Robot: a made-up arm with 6 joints. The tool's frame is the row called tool. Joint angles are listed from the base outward.
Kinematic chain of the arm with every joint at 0, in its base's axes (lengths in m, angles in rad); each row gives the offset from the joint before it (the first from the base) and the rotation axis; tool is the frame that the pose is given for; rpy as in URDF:
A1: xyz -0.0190 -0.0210 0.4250 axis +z
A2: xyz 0.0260 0.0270 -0.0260 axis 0 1 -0.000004
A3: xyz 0.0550 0.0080 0.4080 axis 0 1 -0.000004
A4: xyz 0.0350 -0.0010 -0.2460 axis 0 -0.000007 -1
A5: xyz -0.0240 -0.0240 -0.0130 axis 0 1 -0.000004
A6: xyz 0.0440 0.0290 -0.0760 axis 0 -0.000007 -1
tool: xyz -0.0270 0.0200 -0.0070 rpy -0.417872 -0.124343 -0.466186
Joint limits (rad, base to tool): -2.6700..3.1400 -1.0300..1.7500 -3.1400..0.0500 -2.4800..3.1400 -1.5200..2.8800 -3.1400..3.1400
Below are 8 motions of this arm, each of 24 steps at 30 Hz.
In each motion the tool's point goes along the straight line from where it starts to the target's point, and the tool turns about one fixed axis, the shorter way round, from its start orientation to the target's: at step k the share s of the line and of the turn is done. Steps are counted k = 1, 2, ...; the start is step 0. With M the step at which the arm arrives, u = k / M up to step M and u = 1 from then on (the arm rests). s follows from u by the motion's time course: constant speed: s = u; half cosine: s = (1 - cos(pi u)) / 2; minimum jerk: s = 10 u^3 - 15 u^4 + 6 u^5.
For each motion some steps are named. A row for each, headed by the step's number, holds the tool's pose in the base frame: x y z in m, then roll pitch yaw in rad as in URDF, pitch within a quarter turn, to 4 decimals.
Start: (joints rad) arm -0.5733 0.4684 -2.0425 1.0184 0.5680 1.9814
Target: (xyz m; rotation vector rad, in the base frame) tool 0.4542 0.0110 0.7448 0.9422 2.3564 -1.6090
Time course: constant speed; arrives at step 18
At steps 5, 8, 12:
5: 0.5133 -0.2267 0.7769 -1.4458 0.8292 2.3256
8: 0.4996 -0.1718 0.7695 -1.5900 0.7296 2.3840
12: 0.4815 -0.0987 0.7596 -1.7767 0.6078 2.4812

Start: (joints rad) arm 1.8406 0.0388 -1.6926 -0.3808 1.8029 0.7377
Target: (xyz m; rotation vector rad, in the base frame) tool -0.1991 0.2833 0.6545 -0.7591 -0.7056 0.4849
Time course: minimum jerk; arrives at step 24
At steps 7, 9, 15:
7: -0.1542 0.3290 0.7299 -0.7435 -0.4218 0.6691
9: -0.1608 0.3224 0.7189 -0.7764 -0.4208 0.6810
15: -0.1845 0.2982 0.6790 -0.8967 -0.4142 0.7241

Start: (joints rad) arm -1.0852 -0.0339 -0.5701 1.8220 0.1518 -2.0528
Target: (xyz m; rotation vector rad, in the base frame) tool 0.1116 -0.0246 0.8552 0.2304 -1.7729 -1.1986
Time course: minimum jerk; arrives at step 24
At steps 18, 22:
18: 0.1147 -0.0471 0.8212 1.5036 -0.6957 -2.2341
22: 0.1118 -0.0257 0.8535 1.6495 -0.6413 -2.2916

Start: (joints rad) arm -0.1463 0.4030 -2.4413 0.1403 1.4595 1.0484
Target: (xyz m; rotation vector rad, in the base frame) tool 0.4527 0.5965 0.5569 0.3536 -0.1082 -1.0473
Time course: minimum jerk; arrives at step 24
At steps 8, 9, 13, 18, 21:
8: 0.5163 0.1131 0.7819 0.1990 0.0182 -1.5445
9: 0.5110 0.1531 0.7633 0.2096 0.0259 -1.5037
13: 0.4867 0.3382 0.6771 0.2626 0.0559 -1.3132
18: 0.4610 0.5332 0.5864 0.3236 0.0759 -1.1109
21: 0.4540 0.5867 0.5615 0.3409 0.0792 -1.0551

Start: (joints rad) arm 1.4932 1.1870 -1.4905 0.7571 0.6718 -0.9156
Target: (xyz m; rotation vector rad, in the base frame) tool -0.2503 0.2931 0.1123 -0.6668 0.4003 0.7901
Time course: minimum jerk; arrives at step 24
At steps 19, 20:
19: -0.2378 0.3059 0.1167 -0.4573 0.5774 0.7235
20: -0.2434 0.3002 0.1147 -0.4756 0.5857 0.7020

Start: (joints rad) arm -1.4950 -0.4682 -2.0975 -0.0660 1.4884 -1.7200
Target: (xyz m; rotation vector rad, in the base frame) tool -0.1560 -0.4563 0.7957 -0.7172 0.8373 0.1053
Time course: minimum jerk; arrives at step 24
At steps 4, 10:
4: -0.0136 -0.1398 0.9905 -1.4824 -0.2669 -0.0397
10: -0.0595 -0.2419 0.9277 -1.2687 0.0569 -0.1815

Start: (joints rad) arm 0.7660 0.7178 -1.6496 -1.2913 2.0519 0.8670
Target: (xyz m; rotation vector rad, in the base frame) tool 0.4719 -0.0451 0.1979 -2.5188 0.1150 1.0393
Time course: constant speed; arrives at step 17
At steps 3, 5, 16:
3: 0.4162 0.2326 0.4376 -2.2381 -0.3748 0.4211
5: 0.4242 0.1930 0.4034 -2.2765 -0.2072 0.4050
16: 0.4679 -0.0253 0.2150 -2.5957 0.6875 0.1590

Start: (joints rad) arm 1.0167 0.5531 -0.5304 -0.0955 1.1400 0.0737
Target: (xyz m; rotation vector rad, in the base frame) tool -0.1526 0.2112 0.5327 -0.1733 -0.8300 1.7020
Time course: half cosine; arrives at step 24
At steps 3, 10, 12, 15, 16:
3: 0.0453 0.1952 0.4129 -1.1125 0.8044 0.3662
10: -0.0231 0.2007 0.4543 -0.7164 0.4981 1.0457
12: -0.0497 0.2029 0.4704 -0.6487 0.3387 1.2401
15: -0.0891 0.2061 0.4943 -0.6112 0.0889 1.4955
16: -0.1012 0.2070 0.5016 -0.6127 0.0114 1.5709

